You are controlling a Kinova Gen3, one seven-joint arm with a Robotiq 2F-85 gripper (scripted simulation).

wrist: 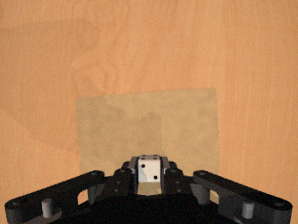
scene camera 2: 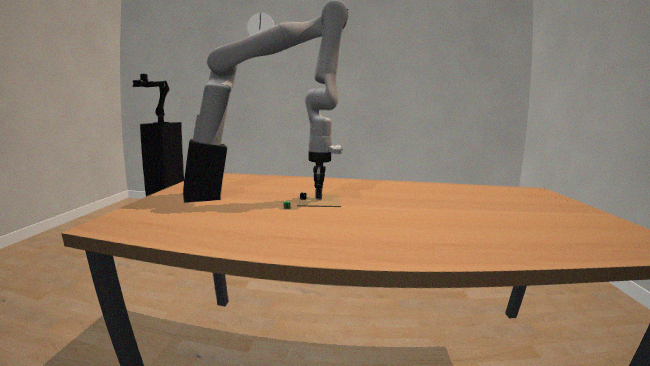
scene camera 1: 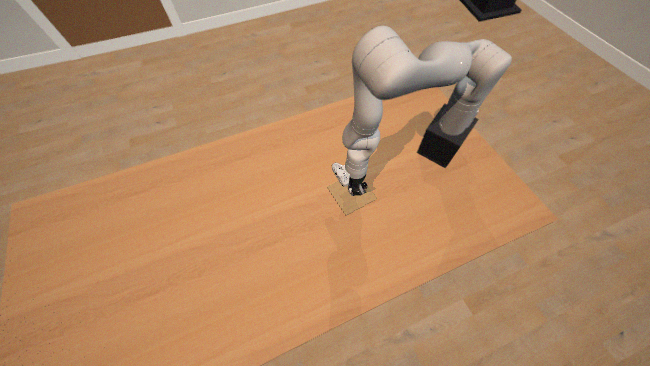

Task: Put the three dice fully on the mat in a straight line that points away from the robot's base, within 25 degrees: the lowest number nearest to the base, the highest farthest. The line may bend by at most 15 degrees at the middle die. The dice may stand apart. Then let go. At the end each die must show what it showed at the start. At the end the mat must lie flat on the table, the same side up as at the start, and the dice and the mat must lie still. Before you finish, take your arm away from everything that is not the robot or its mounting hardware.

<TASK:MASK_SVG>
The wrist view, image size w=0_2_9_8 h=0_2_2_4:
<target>my gripper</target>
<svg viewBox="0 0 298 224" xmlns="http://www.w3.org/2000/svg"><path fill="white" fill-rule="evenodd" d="M4 205L8 224L290 224L293 205L287 200L205 170L194 171L193 177L185 176L183 171L178 169L175 162L168 161L167 156L160 156L161 194L148 196L137 194L139 185L139 156L132 156L130 161L124 162L120 169L115 170L113 176L105 177L103 171L93 170L11 199ZM210 190L218 194L219 205L210 200ZM87 189L88 200L78 205L78 195Z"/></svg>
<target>tan mat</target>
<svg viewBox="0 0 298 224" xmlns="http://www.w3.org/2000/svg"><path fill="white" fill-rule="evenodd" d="M211 190L210 200L219 204L218 194ZM139 182L137 194L147 196L161 194L160 182ZM216 88L75 98L82 174L93 170L101 170L105 172L105 177L111 176L115 170L122 167L124 162L130 161L132 156L159 154L160 156L167 156L169 161L176 162L178 169L181 169L184 175L193 176L194 171L205 170L220 176Z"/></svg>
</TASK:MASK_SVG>
